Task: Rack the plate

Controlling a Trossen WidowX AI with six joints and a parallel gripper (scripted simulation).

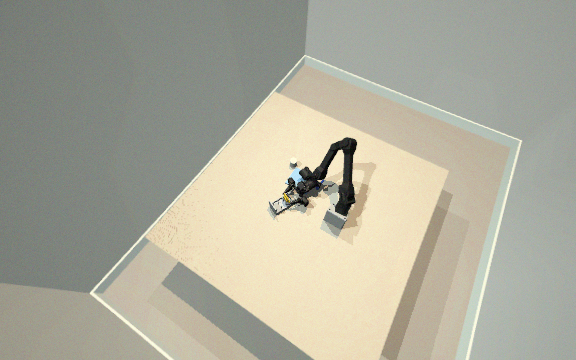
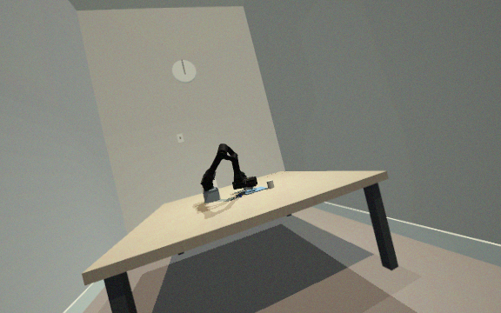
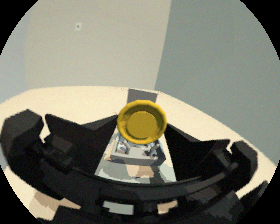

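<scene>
The yellow plate is 1 cm to the right of my gripper tip. From my gripper tip the other things lie so: blue utensil 19 cm to the right, 14 cm behind, 5 cm below; then light blue mat 17 cm to the right, 5 cm below, 2 cm behind; then grey dish rack 3 cm below, 2 cm to the left, 1 cm ahead.
</scene>
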